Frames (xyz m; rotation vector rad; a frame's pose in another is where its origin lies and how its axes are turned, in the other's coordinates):
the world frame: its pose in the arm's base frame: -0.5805 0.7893 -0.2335 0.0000 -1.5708 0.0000
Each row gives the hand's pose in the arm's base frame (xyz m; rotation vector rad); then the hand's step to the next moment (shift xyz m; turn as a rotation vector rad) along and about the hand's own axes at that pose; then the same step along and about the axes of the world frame.
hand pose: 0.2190 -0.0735 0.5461 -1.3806 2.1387 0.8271
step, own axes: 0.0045 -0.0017 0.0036 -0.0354 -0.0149 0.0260
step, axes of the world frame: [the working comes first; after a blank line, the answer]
step, axes of the arm's base frame: 0.0000 -0.0009 -0.0059 0.0290 0.0362 0.0013

-0.0059 -0.0009 0.0000 0.0013 0.0362 -0.0290
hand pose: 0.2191 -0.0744 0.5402 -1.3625 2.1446 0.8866
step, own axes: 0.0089 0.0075 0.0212 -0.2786 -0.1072 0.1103
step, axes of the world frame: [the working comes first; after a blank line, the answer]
step, axes of the arm's base frame: -0.0099 0.0120 -0.0185 0.2160 0.2201 0.0786

-0.0185 0.0120 0.0099 0.0786 0.2201 -0.2160
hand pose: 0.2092 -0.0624 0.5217 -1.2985 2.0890 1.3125
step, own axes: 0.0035 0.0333 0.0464 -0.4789 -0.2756 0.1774
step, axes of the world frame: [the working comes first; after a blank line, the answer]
step, axes of the arm's base frame: -0.0374 0.0424 -0.0086 0.4499 0.3544 0.0936

-0.0086 0.0424 0.0374 0.0936 0.3544 -0.4499
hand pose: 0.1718 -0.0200 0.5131 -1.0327 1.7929 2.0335
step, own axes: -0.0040 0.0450 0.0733 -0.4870 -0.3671 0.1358
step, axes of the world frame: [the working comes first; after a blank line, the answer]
step, axes of the arm's base frame: -0.0494 0.0601 0.0370 0.5250 0.3375 0.0285

0.0370 0.0601 0.0494 0.0285 0.3375 -0.5250
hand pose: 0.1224 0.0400 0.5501 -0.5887 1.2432 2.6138
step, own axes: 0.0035 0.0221 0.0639 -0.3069 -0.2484 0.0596
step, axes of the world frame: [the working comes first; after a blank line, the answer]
step, axes of the arm's base frame: -0.0278 0.0356 0.0504 0.3436 0.2033 -0.0087

0.0504 0.0356 0.0278 -0.0087 0.2033 -0.3436
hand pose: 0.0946 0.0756 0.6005 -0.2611 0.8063 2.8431
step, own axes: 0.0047 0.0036 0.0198 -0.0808 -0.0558 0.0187
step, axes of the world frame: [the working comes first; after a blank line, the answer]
step, axes of the arm's base frame: -0.0077 0.0081 0.0174 0.0880 0.0471 0.0050

0.0174 0.0081 0.0077 0.0050 0.0471 -0.0880
